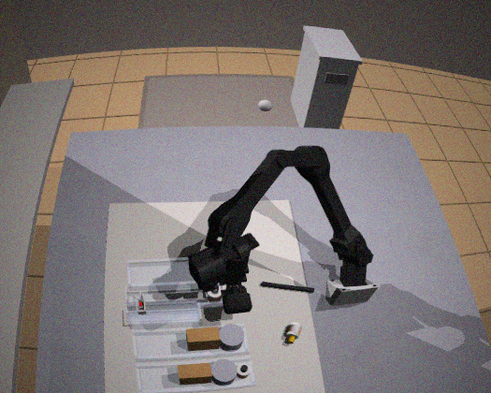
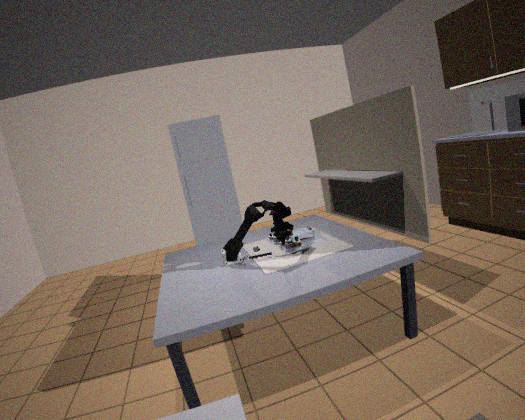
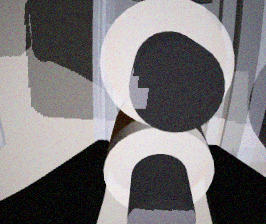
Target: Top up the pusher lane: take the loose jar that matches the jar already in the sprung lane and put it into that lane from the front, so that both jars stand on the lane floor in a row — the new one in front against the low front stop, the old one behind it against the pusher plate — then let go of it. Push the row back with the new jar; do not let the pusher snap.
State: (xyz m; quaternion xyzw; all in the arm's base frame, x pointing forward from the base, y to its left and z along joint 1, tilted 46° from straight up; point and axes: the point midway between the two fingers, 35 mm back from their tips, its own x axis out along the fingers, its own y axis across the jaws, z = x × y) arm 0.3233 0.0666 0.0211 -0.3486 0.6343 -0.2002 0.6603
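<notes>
The thin black bar is 16 cm behind my gripper tip, 4 cm to the right of it and 2 cm below it. The rest, counted from my gripper tip: sprung lane 14 cm ahead, 5 cm to the left, 1 cm below; then red mark 21 cm ahead, 8 cm to the left, 4 cm above.
</notes>
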